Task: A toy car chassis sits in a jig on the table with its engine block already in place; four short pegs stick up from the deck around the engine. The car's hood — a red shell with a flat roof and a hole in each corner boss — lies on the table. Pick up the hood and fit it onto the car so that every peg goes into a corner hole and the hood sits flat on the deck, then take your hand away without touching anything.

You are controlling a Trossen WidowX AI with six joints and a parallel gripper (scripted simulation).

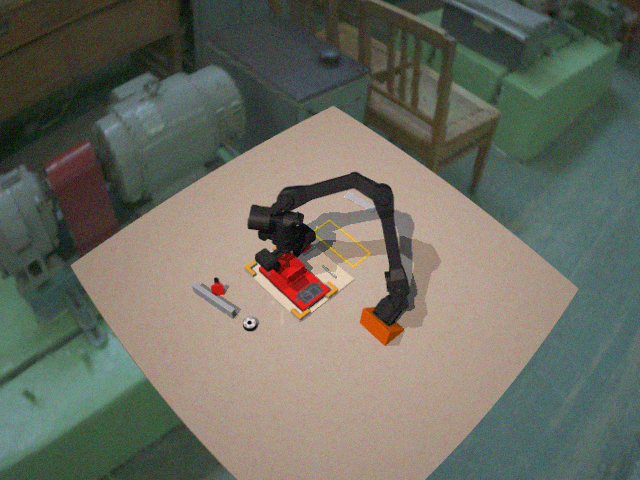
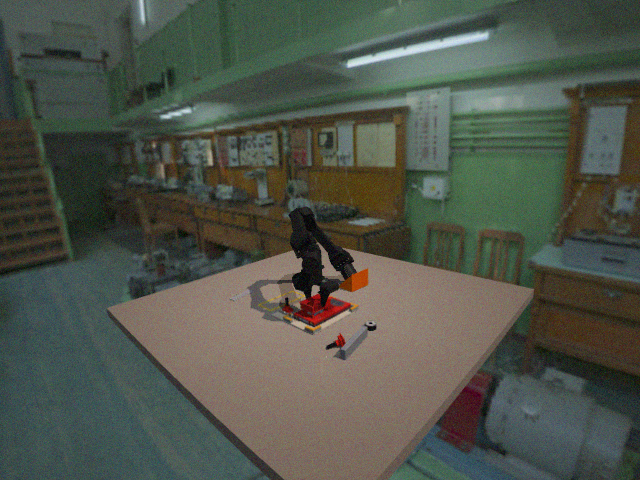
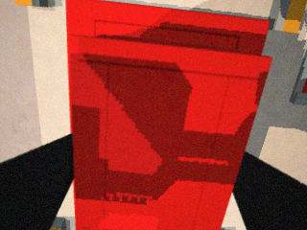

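Now: gripper tip 3 cm above the grey engine block. Also, from my gripper tip: red hood (1 cm above); beige jig (5 cm below, 2 cm to the right, 2 cm behind); small round wheel (20 cm to the left, 5 cm below, 5 cm behind).
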